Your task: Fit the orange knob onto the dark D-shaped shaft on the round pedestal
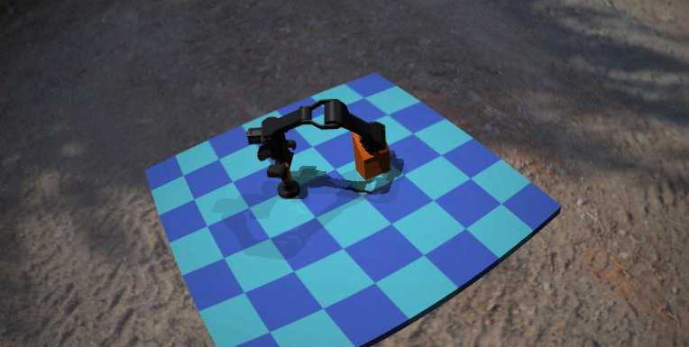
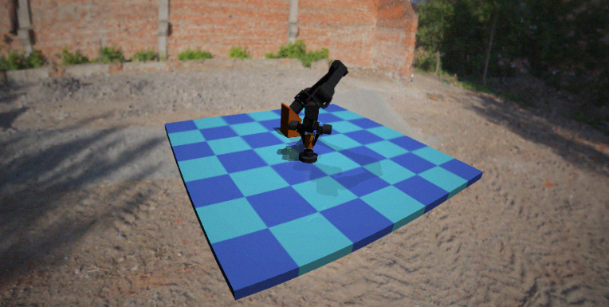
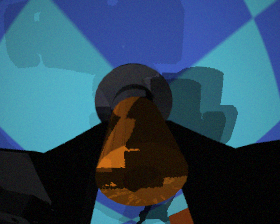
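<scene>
My gripper tip is now 20 mm below the orange knob. The rest, counted from my gripper tip: pedestal (40 mm below).
</scene>
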